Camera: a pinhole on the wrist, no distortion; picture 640 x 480 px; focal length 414.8 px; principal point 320.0 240.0 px. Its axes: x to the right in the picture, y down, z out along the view. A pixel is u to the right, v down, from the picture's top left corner.
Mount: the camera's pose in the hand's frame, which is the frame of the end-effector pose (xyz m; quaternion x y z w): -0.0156 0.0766 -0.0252 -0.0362 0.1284 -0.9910 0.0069
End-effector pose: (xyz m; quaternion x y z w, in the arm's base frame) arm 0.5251 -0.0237 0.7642 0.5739 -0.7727 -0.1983 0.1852
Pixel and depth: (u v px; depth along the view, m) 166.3 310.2 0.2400
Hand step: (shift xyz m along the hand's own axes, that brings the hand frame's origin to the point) 0.0909 -0.0216 0.1897
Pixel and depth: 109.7 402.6 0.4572
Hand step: 0.2500 -0.2075 0.3538
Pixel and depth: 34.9 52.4 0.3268
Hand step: 0.2318 0.1417 0.3119
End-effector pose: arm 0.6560 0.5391 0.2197 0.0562 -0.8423 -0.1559 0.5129
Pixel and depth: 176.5 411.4 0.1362
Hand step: 0.0417 -0.0113 0.0885
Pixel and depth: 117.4 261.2 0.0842
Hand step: 0.0316 0.0520 0.0520
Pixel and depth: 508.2 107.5 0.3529
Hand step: -0.1498 0.0923 0.3551
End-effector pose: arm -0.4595 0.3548 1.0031 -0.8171 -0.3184 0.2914 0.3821
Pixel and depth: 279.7 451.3 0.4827
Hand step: 0.0677 -0.2827 0.3743
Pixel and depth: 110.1 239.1 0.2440
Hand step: 0.1255 0.0180 0.2016
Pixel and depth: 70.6 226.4 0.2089
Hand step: 0.1250 0.0330 0.1692
